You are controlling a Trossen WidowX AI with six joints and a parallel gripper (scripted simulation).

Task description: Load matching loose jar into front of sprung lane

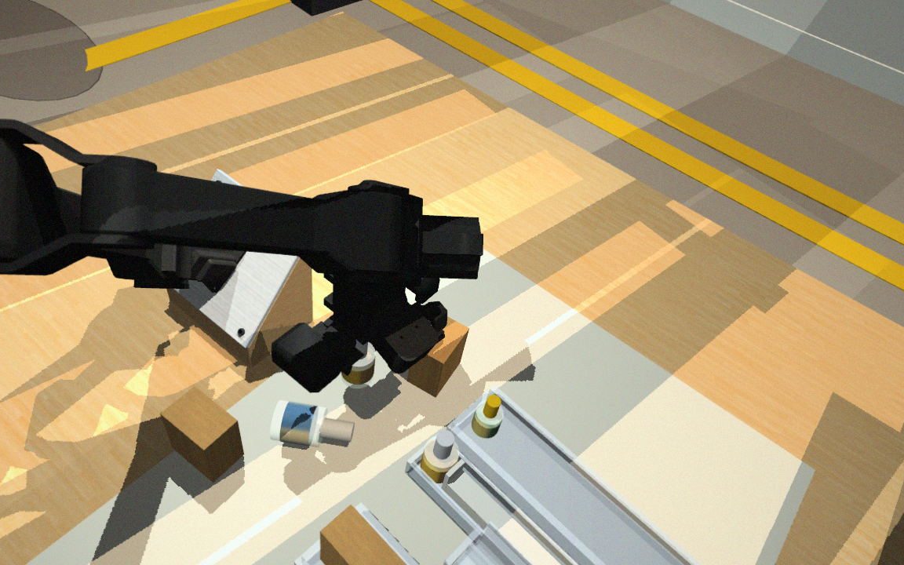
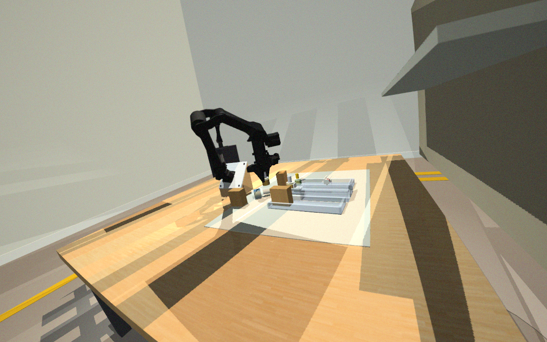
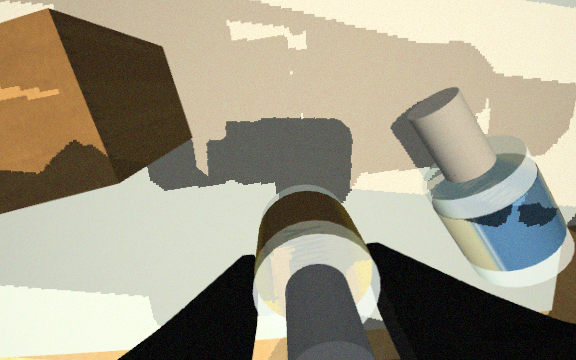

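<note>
Now: the pale mat 19 cm ahead of my gripper tip, 5 cm below it and 1 cm to the right of it.
</note>
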